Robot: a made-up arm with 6 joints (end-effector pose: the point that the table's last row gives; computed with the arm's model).
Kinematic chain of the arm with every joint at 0, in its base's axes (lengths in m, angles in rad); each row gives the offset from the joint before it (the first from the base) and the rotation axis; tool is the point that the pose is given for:
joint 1: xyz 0 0 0.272 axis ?
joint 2: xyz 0 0 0 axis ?
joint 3: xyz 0 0 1.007 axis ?
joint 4: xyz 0 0 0 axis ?
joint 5: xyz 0.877 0 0 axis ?
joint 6: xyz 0 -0.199 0 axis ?
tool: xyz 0 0 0
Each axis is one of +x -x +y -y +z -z.
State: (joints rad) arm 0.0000 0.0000 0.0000 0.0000 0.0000 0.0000
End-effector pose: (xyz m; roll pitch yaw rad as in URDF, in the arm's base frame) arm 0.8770 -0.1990 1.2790 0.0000 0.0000 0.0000
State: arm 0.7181 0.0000 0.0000 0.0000 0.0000 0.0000
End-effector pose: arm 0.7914 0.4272 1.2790 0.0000 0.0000 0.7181
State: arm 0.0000 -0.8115 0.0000 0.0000 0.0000 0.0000
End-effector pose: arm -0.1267 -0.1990 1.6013 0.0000 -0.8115 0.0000
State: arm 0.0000 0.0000 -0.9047 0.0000 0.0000 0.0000
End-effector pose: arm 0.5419 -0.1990 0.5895 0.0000 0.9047 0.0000
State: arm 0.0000 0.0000 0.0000 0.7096 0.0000 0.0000
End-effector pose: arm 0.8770 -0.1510 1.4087 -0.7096 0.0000 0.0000
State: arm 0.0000 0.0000 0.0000 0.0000 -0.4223 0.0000
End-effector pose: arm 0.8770 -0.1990 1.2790 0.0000 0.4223 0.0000
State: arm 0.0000 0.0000 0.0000 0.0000 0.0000 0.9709
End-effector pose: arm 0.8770 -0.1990 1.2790 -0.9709 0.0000 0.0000
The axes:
joint 1: +z
joint 2: +y
joint 3: -y
joint 4: -x
joint 5: -y
joint 6: -x

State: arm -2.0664 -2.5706 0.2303 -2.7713 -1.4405 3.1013
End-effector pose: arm 0.8037 1.0965 -0.2143 2.5284 0.9751 0.3813
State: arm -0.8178 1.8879 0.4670 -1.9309 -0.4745 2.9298
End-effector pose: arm 0.6691 -0.6114 -0.9370 -0.0615 1.0265 0.1538
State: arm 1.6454 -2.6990 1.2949 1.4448 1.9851 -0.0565
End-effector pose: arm 0.0890 -0.8557 -1.4281 0.7915 -0.2293 2.8468
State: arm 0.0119 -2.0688 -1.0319 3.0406 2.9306 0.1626
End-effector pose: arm -0.4580 0.1925 0.5561 -0.3242 1.2462 3.0872
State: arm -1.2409 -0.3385 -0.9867 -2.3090 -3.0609 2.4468
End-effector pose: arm 0.2161 -0.2176 0.5750 -1.5654 -0.7011 1.8226
